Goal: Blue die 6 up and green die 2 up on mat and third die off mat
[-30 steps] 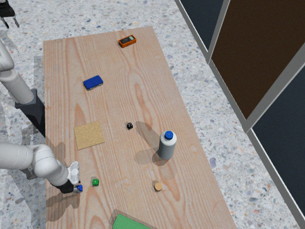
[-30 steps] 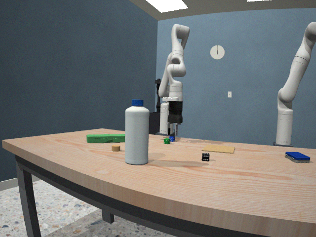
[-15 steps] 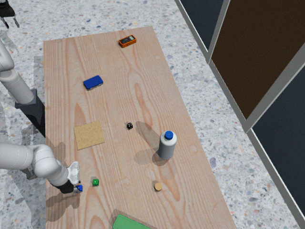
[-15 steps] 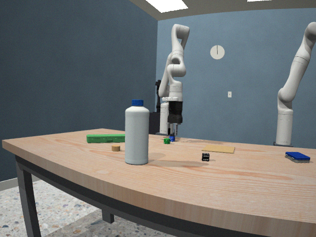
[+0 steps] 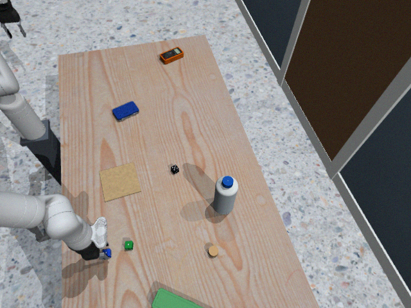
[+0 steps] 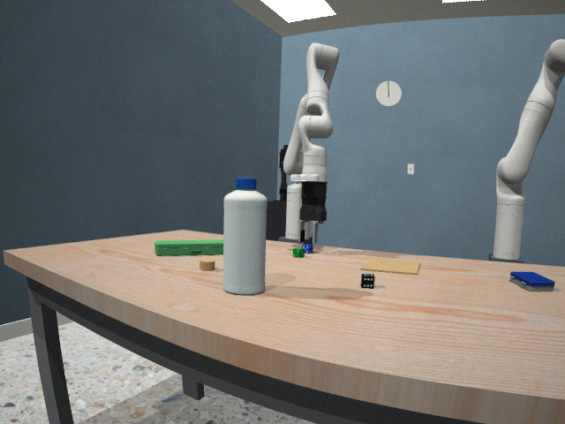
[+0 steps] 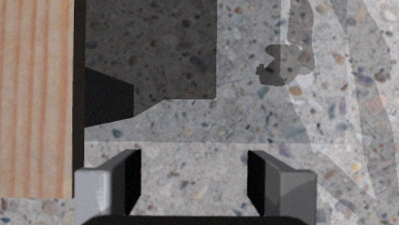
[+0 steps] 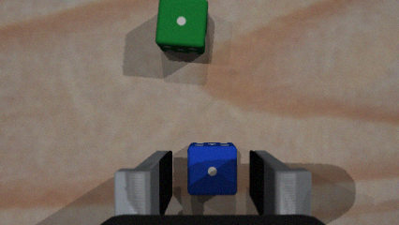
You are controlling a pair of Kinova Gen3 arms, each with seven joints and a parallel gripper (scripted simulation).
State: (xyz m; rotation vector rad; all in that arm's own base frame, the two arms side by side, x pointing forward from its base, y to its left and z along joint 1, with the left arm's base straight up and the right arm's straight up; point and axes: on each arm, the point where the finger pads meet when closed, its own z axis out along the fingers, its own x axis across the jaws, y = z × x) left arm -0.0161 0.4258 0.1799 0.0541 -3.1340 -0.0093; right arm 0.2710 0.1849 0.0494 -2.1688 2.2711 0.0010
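Observation:
Now: the blue die 40 mm below my right hand. Round my right hand: green case (240 mm ahead, 240 mm to the right, 30 mm below); green die (80 mm ahead, 10 mm to the left, 40 mm below); tan mat (60 mm ahead, 280 mm to the left, 50 mm below).

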